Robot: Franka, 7 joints.
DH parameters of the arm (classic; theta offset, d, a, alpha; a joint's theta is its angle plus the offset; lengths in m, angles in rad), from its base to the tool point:
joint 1: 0 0.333 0 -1.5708
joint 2: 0 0 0 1.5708
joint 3: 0 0.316 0.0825 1.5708
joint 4: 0 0 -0.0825 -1.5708
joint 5: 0 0.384 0 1.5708
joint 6: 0 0 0.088 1.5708
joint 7: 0 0.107 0 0
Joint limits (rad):
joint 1: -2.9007..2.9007
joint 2: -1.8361..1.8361
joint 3: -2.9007..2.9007
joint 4: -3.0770..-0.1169
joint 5: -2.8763..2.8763
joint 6: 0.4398..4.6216
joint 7: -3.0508..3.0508
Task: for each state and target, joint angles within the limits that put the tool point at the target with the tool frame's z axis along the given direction. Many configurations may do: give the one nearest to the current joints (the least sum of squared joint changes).
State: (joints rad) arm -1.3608 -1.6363 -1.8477 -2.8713 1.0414 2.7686 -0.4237
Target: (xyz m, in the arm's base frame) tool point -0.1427 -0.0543 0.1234 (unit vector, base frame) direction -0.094 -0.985 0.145
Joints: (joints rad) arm -1.6306 -0.7586 -2.3664 -3.0770 0.7868 2.1385 -0.4237
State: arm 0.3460 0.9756 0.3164 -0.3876 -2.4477 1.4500 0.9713
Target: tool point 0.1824 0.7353 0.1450 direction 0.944 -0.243 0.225
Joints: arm 1.2527 1.4693 0.6015 -0.7710 -2.2810 1.1086 0.9713
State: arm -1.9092 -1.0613 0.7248 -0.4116 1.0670 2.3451 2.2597
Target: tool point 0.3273 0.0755 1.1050 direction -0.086 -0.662 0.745
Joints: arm -2.6471 -0.8725 0.2307 -0.7871 0.5752 2.4672 2.2597
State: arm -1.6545 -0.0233 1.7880 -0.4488 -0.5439 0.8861 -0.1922
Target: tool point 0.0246 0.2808 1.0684 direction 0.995 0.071 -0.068
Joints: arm -1.0511 -0.3476 1.7854 -0.1191 -0.6065 1.4554 -0.1922
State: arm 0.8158 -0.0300 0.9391 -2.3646 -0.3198 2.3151 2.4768
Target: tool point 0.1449 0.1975 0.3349 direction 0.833 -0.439 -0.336
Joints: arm 1.0120 -0.8139 0.3175 -3.0770 -1.0316 1.8231 2.4768
